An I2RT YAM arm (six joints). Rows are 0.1 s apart.
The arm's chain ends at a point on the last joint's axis. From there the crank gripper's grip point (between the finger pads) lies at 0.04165 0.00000 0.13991 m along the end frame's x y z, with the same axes.
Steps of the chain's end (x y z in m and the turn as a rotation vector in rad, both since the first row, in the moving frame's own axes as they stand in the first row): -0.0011, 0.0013, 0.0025, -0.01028, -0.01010, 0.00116; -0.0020, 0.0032, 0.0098, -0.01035, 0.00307, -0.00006; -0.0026, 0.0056, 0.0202, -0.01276, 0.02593, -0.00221; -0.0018, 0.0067, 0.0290, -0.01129, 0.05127, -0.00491; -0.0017, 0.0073, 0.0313, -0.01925, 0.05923, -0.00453
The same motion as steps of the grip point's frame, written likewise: -0.0025, 0.0028, 0.0029, -0.01028, -0.01010, 0.00116; -0.0016, 0.0046, 0.0097, -0.01035, 0.00307, -0.00006; 0.0010, 0.0073, 0.0191, -0.01276, 0.02593, -0.00221; 0.0053, 0.0080, 0.0267, -0.01129, 0.05127, -0.00491; 0.0065, 0.0098, 0.0286, -0.01925, 0.05923, -0.00453
